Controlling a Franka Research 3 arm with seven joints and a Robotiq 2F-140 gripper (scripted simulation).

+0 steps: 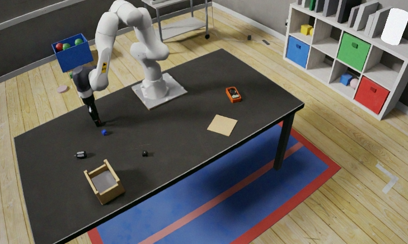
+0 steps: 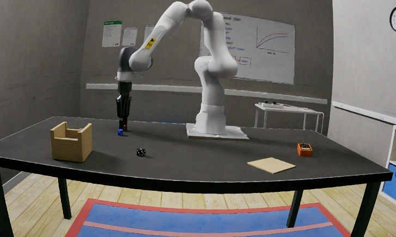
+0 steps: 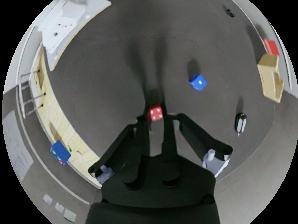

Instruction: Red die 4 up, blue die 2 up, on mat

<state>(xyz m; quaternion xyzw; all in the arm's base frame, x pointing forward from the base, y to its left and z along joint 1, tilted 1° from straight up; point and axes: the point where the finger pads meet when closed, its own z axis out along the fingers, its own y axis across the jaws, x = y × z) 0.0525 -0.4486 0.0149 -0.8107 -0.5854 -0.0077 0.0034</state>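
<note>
The red die lies 20 mm below my hand. Round my hand: dark object 200 mm ahead, 180 mm to the right, 20 mm below; black die 410 mm ahead, 160 mm to the left, 20 mm below; blue die 110 mm ahead, 10 mm to the left, 20 mm below.
</note>
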